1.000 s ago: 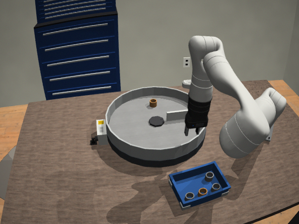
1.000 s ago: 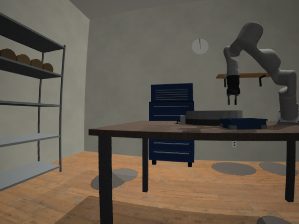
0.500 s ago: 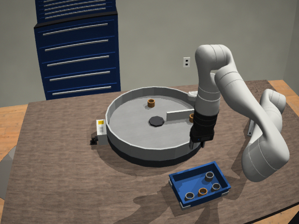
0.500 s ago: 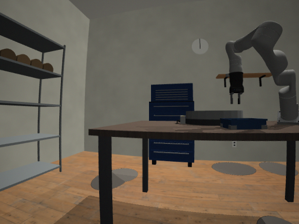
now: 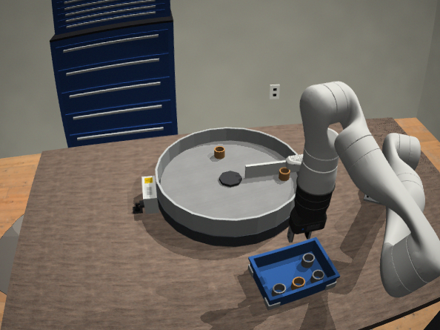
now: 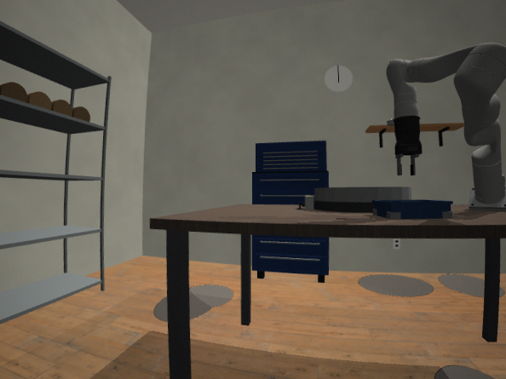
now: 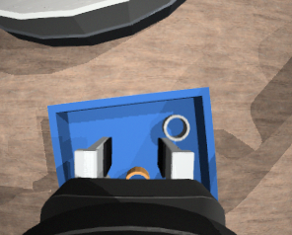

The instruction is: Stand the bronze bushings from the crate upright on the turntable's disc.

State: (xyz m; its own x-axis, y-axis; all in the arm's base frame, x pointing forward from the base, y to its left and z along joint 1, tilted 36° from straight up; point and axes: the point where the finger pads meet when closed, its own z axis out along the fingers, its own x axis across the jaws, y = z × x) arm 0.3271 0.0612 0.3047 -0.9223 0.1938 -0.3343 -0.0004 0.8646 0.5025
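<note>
Now: the blue crate 30 mm to the left of my hand and 130 mm below it. Also, from my hand: turntable: 90 mm ahead, 330 mm to the right, 100 mm below.
</note>
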